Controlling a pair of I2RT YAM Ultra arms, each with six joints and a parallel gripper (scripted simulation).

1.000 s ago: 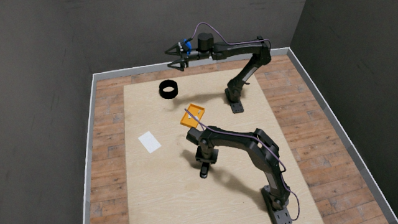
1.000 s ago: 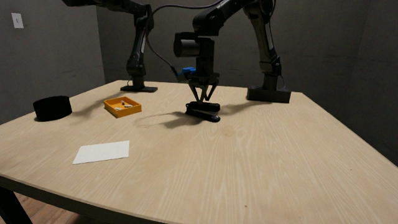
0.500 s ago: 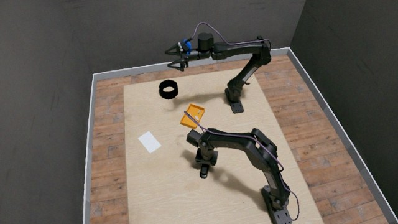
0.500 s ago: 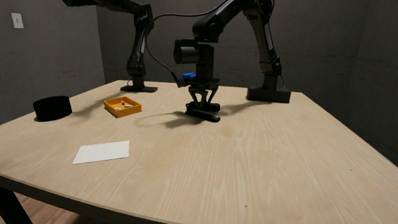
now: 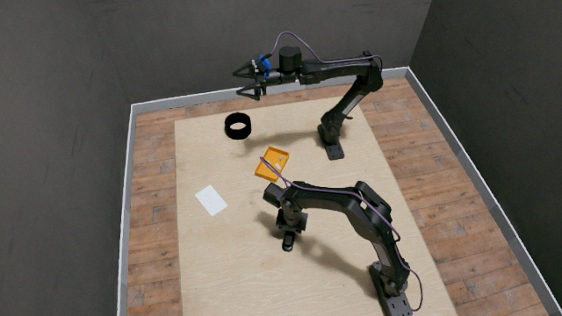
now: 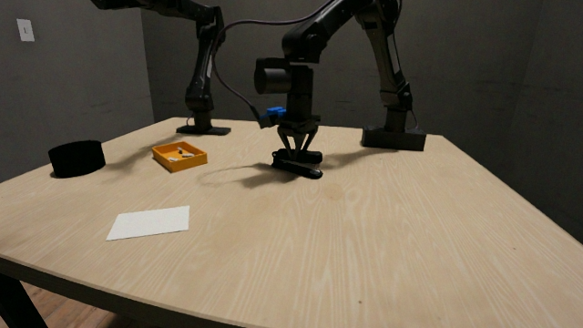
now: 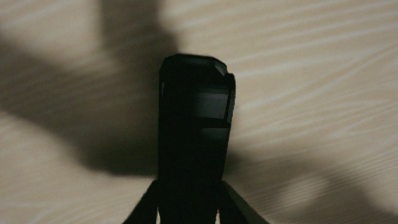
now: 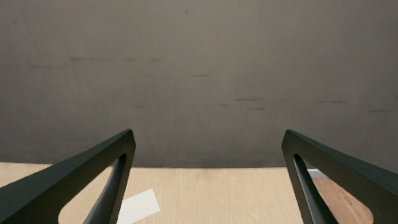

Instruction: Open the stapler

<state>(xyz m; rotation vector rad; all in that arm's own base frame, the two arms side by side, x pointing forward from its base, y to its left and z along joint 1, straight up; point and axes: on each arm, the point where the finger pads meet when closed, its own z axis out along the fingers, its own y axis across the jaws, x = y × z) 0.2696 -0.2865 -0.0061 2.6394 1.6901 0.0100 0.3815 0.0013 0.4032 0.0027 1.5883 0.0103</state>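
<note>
My left gripper is now 10 mm above the black stapler. Round my left hand: stapler cover: right at my left hand; then orange tray: 320 mm to the right, 30 mm below; then white card: 270 mm ahead, 200 mm to the right, 40 mm below.
</note>
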